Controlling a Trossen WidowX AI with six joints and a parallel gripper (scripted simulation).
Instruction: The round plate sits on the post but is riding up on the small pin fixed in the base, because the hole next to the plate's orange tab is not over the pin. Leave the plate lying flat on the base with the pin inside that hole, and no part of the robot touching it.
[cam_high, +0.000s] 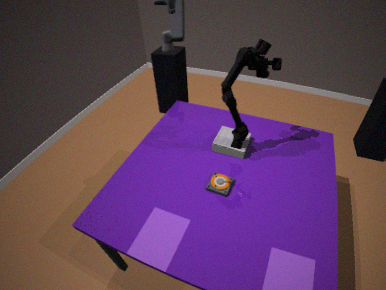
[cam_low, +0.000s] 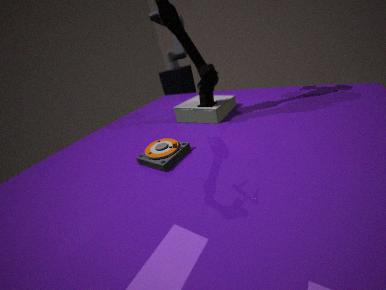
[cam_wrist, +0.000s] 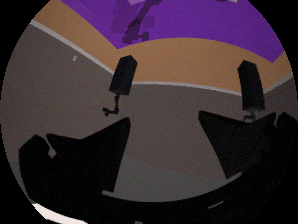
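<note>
My gripper tip is now 49 cm short of the grey square base, 15 cm to the left of it and 50 cm above it.
</note>
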